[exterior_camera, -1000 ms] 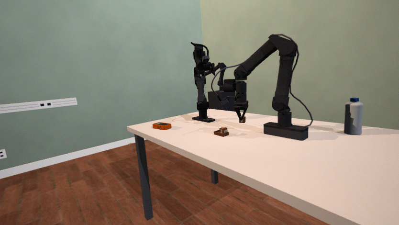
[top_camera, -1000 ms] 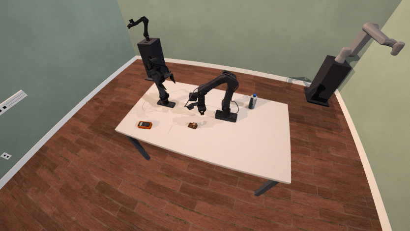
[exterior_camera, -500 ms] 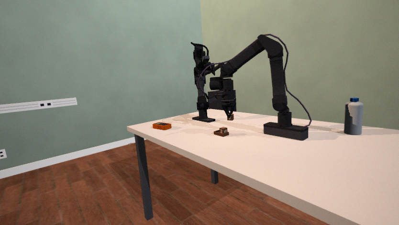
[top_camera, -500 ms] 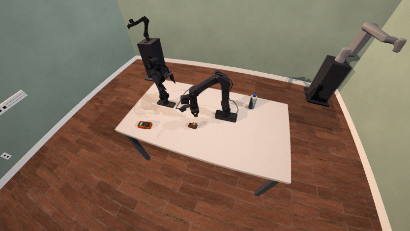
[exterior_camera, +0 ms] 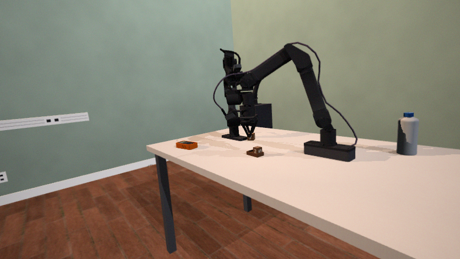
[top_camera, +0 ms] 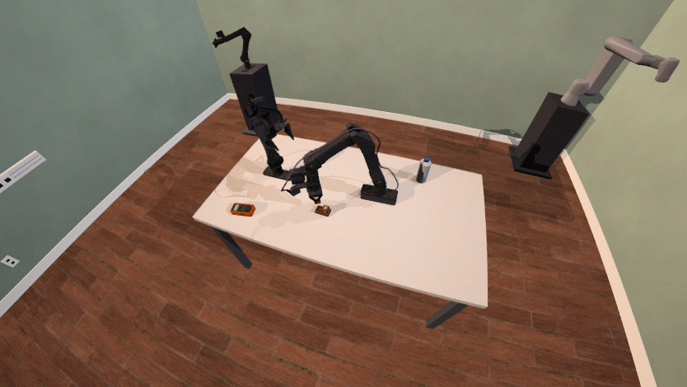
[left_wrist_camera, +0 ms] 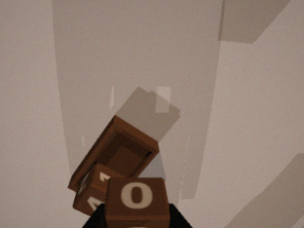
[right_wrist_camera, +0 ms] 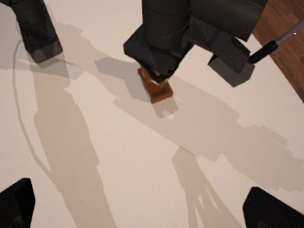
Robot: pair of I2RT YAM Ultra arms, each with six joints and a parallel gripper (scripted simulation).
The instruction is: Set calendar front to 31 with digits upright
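My left hand is 3 cm to the right of the brown tray and 9 cm above it.
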